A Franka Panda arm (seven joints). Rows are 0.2 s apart.
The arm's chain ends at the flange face. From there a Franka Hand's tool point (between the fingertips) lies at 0.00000 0.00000 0.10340 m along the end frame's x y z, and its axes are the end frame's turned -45 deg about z.
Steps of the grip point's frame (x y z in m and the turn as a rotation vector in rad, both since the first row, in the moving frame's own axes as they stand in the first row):
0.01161 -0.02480 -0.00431 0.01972 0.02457 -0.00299
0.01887 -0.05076 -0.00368 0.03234 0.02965 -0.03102
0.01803 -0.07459 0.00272 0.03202 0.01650 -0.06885
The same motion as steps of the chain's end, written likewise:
-0.00968 -0.02251 -0.00426 0.03132 0.00343 -0.00299
-0.02228 -0.04471 -0.00358 0.04383 -0.00190 -0.03102
-0.03874 -0.06199 0.00279 0.03431 -0.01097 -0.06885

